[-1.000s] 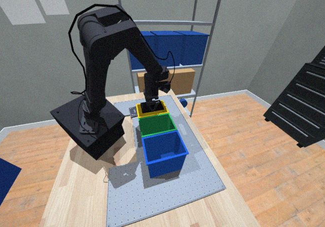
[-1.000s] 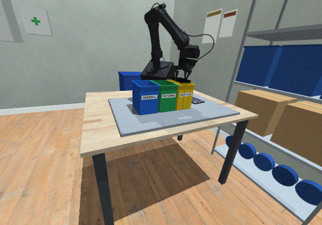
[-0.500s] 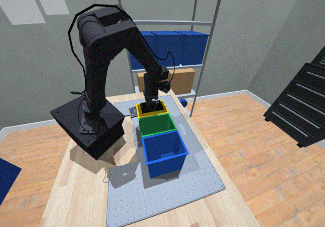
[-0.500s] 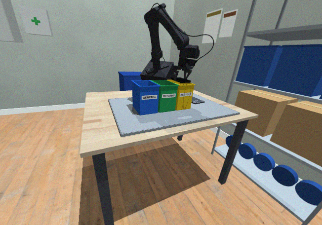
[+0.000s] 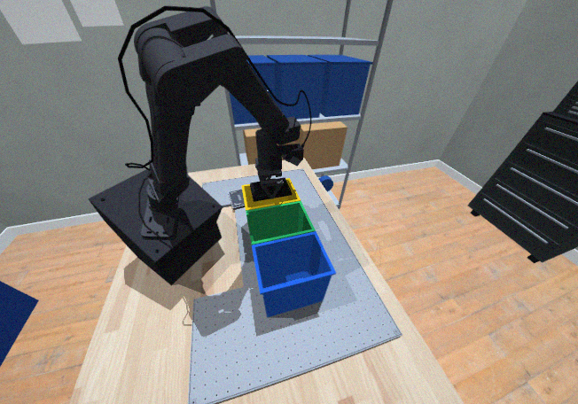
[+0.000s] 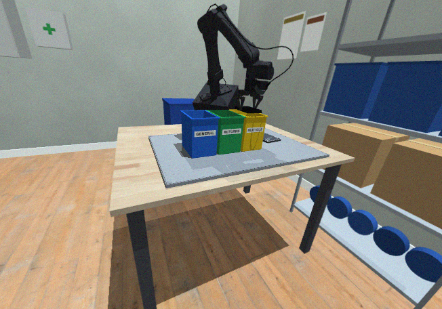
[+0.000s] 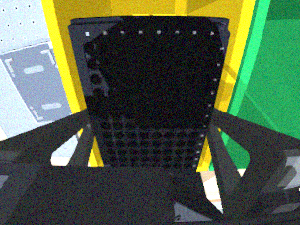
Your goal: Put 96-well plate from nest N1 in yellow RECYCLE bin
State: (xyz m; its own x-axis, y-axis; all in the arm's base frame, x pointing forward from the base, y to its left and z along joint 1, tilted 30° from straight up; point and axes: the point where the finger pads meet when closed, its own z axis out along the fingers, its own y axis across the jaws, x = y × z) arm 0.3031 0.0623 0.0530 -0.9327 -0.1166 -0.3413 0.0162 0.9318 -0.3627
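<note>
Now: hand 11 cm above the yellow recycle bin. From my hand the other things lie so: green returns bin 13 cm to the right, 11 cm below; blue general bin 26 cm to the right, 11 cm below; black 96-well plate right at my hand.
</note>
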